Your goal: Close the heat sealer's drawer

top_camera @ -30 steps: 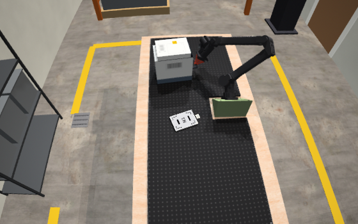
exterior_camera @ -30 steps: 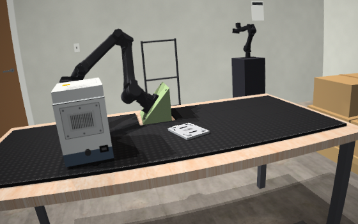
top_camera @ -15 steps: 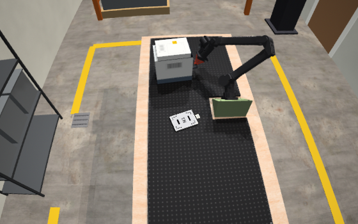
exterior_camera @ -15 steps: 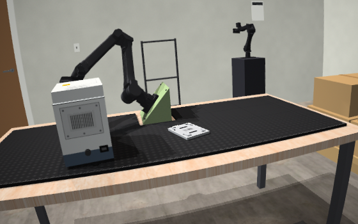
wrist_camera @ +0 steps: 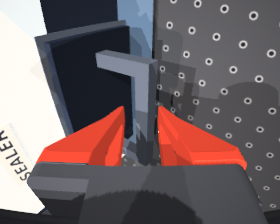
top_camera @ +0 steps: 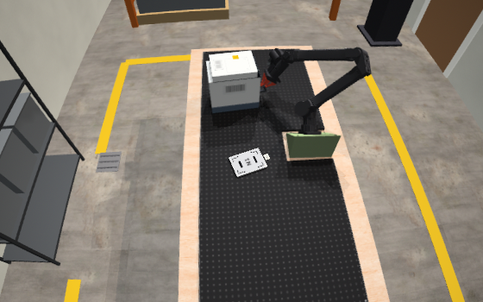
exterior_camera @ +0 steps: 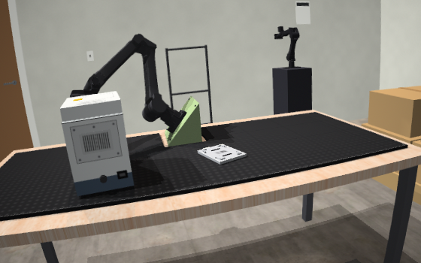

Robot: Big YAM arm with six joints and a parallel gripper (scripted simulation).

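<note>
The dark sealer drawer lies 10 cm ahead of my hand and 1 cm below it. Round my hand: white tag 43 cm to the left, 9 cm below, 6 cm ahead.
</note>
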